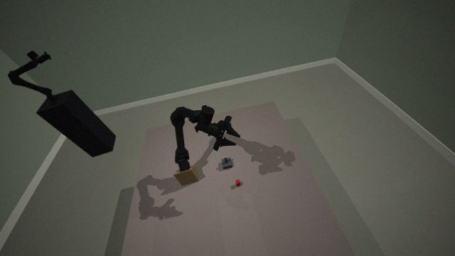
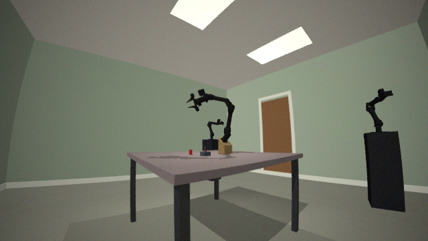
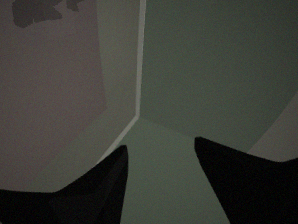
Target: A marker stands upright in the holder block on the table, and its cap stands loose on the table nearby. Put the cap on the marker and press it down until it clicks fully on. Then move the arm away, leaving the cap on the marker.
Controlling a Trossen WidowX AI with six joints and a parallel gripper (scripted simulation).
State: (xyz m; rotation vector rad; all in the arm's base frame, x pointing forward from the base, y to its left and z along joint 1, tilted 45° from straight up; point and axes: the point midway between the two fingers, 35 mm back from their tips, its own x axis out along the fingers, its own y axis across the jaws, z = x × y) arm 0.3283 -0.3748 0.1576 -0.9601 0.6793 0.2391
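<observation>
The red cap lies 47 cm below my gripper tip, 5 cm behind it and 1 cm to the left of it. From my gripper tip the other things lie so: holder block (47 cm below, 19 cm to the left, 8 cm behind).
</observation>
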